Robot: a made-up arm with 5 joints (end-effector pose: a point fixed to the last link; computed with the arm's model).
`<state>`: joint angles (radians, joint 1 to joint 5).
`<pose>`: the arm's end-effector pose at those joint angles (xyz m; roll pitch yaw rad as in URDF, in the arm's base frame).
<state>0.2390 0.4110 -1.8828 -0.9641 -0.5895</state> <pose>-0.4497 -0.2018 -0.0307 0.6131 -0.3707 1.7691</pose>
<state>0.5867 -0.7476 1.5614 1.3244 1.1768</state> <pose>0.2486 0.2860 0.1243 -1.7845 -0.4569 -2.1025</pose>
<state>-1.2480 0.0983 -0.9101 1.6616 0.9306</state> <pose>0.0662 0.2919 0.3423 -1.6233 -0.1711 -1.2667</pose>
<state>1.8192 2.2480 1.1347 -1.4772 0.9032</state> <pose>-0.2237 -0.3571 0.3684 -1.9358 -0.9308 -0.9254</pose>
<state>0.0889 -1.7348 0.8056 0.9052 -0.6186</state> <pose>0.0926 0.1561 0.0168 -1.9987 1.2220 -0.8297</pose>
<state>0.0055 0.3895 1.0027 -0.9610 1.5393</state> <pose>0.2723 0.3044 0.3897 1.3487 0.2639 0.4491</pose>
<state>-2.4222 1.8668 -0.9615 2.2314 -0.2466</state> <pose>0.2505 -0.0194 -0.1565 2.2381 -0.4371 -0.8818</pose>
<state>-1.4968 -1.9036 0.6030 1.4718 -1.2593</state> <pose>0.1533 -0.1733 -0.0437 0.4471 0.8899 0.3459</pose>
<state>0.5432 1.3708 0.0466 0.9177 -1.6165</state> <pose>-0.1574 0.2302 0.2762 -3.0103 -0.1123 2.7580</pose>
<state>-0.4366 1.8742 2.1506 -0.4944 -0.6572</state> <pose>-0.1258 -0.2298 0.4696 1.8953 0.9374 -2.5609</pose>
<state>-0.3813 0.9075 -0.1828 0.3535 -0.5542</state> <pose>0.1560 0.2959 0.1085 -1.4526 -1.2132 0.8835</pose>
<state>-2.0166 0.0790 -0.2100 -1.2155 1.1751</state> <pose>0.4943 -0.0718 0.2739 1.3476 0.3094 -0.6803</pose>
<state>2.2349 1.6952 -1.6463 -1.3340 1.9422</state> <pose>0.0318 -0.0169 -0.3009 -2.4290 1.0009 1.3119</pose>
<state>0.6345 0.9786 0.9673 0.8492 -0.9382</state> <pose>0.0337 0.1450 0.3456 0.2239 -1.4252 -0.7734</pose>
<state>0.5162 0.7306 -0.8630 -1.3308 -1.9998</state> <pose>-0.4666 0.2745 0.0379 2.4111 -0.4427 -0.8831</pose>
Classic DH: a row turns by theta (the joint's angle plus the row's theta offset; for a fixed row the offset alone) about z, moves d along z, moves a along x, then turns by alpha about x. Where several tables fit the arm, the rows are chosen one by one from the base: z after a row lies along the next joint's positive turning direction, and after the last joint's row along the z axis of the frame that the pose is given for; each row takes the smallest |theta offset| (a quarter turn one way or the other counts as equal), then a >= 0, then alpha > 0; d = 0 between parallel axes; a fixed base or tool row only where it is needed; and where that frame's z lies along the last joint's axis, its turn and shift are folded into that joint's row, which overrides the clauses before.
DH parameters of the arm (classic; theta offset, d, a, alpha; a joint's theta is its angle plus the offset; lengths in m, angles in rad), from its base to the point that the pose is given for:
joint 1: 0 0.1623 0.0632 1.5708
joint 2: 0 -0.0367 -0.0458 1.5708
joint 3: -1.5708 -0.179 0.3861 1.5708
joint 4: 1.5708 -0.0406 0.1069 1.5708
joint 5: 1.5708 -0.0211 0.0548 -1.5708
tool (fixed): 3.1416 -0.0873 0 0

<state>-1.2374 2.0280 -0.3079 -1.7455 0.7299</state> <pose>0.4939 0.1553 -0.1513 -0.4382 -0.4197 0.7027</pose>
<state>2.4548 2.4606 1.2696 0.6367 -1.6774</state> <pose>0.1460 -0.1095 0.2721 1.7357 0.2896 -0.9800</pose>
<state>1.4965 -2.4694 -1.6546 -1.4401 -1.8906</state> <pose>-0.0893 0.6049 0.4066 -1.3228 0.7715 -1.3119</pose>
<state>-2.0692 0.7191 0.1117 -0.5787 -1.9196</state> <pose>0.3383 -0.3342 0.3019 2.6167 -0.3368 1.5970</pose>
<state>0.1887 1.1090 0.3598 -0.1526 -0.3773</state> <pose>0.0634 0.4199 0.2513 1.4238 -1.1773 -1.2436</pose>
